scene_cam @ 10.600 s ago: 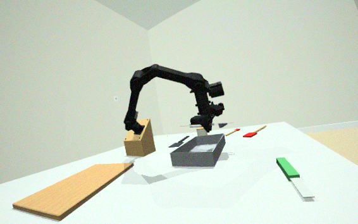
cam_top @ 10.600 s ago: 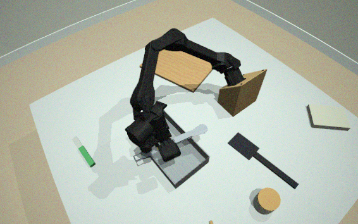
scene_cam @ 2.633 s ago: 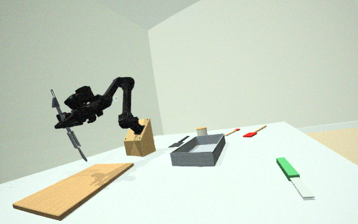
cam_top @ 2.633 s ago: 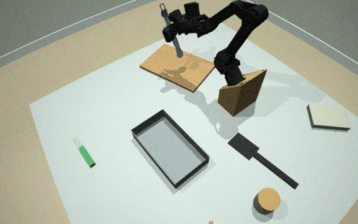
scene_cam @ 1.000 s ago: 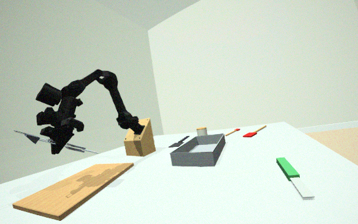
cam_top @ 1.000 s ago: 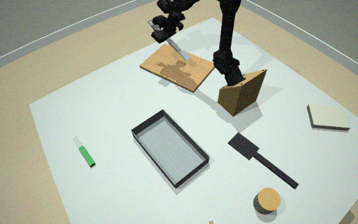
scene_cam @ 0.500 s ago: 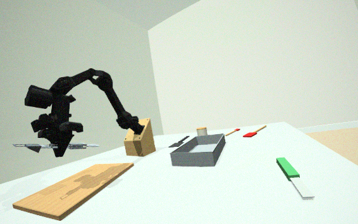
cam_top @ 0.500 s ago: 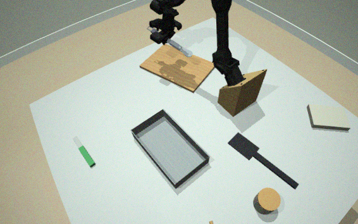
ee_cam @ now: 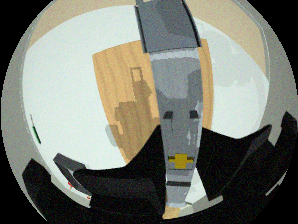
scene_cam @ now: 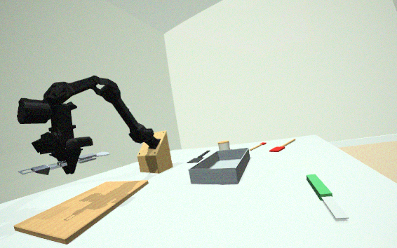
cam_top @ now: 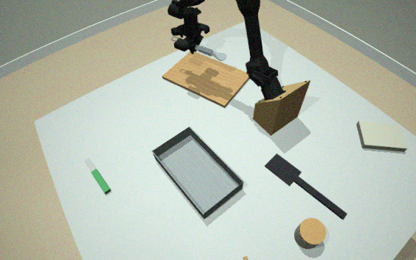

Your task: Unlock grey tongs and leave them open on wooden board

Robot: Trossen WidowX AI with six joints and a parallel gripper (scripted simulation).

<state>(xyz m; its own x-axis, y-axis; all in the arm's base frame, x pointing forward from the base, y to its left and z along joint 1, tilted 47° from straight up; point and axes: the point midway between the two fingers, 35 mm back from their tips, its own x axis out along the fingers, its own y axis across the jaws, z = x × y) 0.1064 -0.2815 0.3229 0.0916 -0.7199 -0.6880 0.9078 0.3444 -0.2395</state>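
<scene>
My gripper tip is now 12 cm above the wooden board, 6 cm to the right of it and 3 cm past it. Also, from my gripper tip: black spatula: 71 cm to the left, 12 cm below, 2 cm behind; yellow lock piece: 4 cm above, 1 cm to the left; roasting tin: 47 cm to the left, 27 cm ahead, 10 cm below.
</scene>
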